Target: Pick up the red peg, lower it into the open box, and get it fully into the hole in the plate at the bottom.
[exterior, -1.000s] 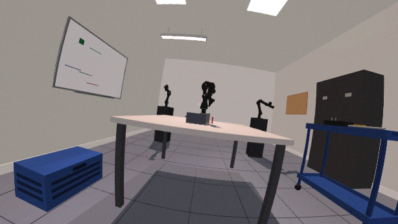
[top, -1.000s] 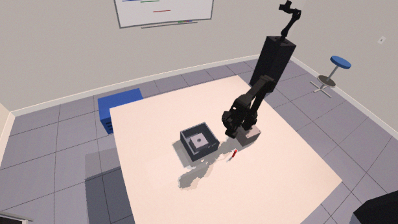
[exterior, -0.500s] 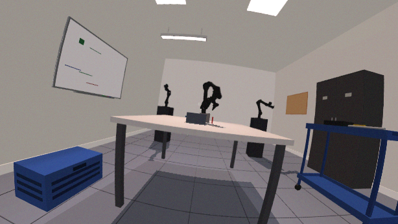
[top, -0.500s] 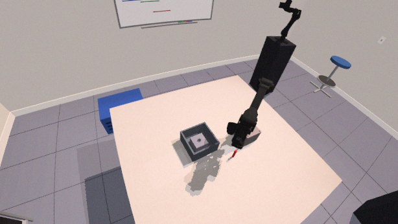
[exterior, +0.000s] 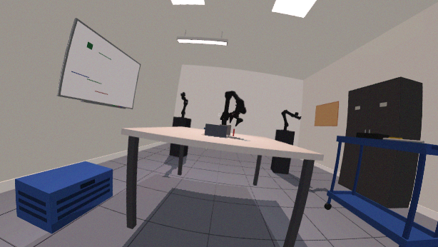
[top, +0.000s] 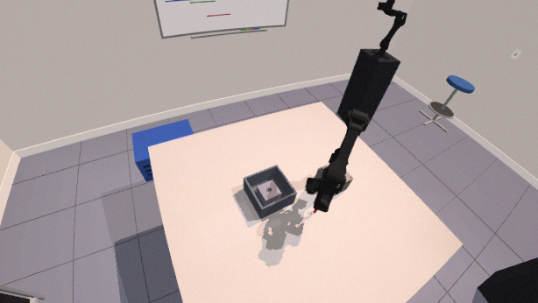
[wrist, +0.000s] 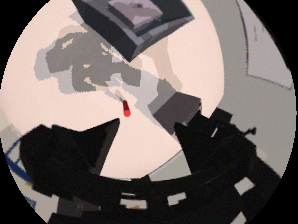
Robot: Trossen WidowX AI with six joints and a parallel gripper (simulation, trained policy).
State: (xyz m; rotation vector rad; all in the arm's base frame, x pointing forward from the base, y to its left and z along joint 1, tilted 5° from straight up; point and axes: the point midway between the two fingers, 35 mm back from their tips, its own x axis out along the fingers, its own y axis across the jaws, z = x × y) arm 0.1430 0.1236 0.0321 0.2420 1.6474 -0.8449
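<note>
The red peg is 2 cm ahead of my gripper tip, 2 cm to the left of it and 8 cm below it. Also, from my gripper tip: light grey plate: 21 cm ahead, 13 cm to the right, 7 cm below; dark grey box: 21 cm ahead, 13 cm to the right, 9 cm below.
</note>
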